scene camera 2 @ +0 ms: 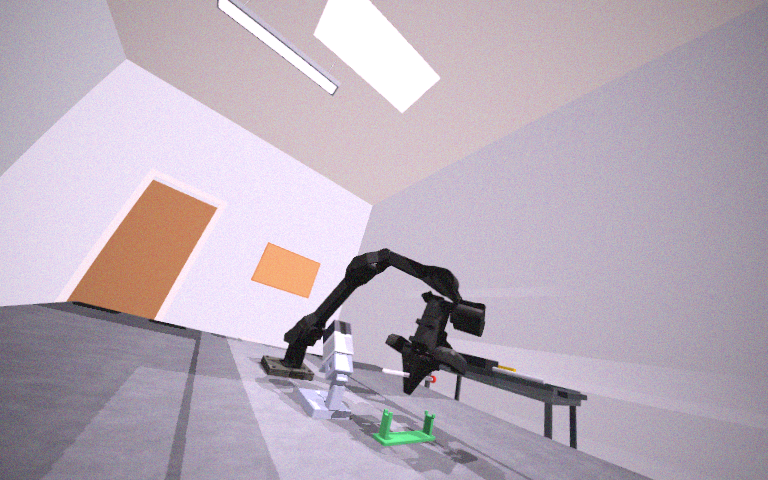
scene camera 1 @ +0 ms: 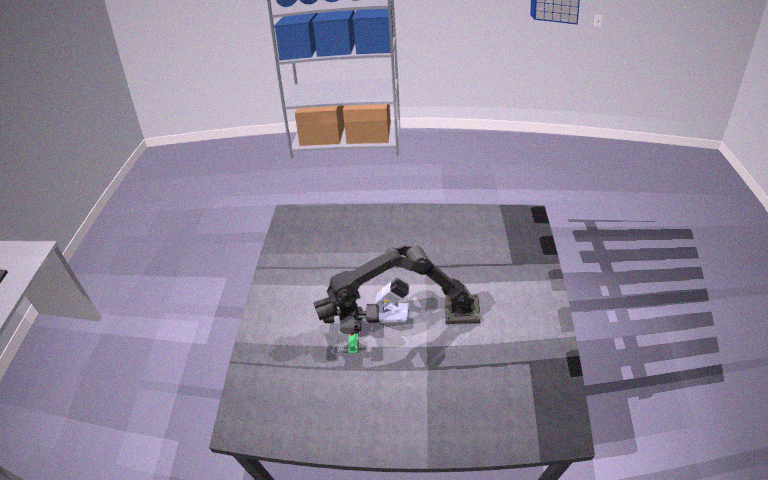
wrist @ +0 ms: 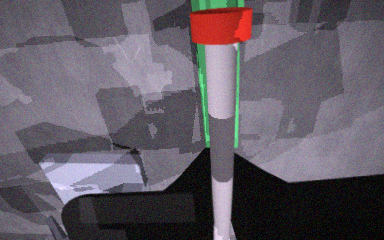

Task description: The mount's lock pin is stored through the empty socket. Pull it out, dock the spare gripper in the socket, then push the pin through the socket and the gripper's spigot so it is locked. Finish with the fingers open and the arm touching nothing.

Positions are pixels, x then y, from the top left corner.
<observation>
my gripper: scene camera 2 406,393; scene camera 1 354,323; wrist 214,154
</observation>
